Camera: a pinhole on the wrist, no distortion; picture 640 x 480 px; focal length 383.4 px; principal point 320.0 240.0 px. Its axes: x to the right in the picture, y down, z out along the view. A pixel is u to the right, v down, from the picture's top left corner.
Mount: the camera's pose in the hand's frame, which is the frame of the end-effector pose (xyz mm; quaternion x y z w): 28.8 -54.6 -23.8 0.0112 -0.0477 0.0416 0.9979
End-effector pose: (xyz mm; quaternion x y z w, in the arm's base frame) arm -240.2 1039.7 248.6 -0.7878 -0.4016 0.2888 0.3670
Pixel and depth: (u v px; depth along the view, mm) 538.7 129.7 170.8
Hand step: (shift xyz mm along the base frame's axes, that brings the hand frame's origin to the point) -100.1 190.2 -24.3
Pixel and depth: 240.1 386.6 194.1
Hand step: -138.8 23.0 -97.2
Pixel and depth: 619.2 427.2 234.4
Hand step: -51.9 202.3 -213.1
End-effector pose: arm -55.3 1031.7 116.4 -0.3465 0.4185 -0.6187 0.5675
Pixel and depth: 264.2 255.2 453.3
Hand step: 367.8 28.1 225.5
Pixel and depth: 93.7 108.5 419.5
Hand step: 265.7 197.9 370.6
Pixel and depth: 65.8 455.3 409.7
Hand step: 420.1 250.4 33.1
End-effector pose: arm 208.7 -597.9 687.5 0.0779 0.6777 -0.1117 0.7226
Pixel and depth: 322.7 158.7 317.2
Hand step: 245.5 -202.1 18.4
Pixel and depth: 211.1 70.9 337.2
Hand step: 225.0 -285.7 114.5
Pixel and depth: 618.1 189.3 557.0
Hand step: 543.8 -276.9 -367.1
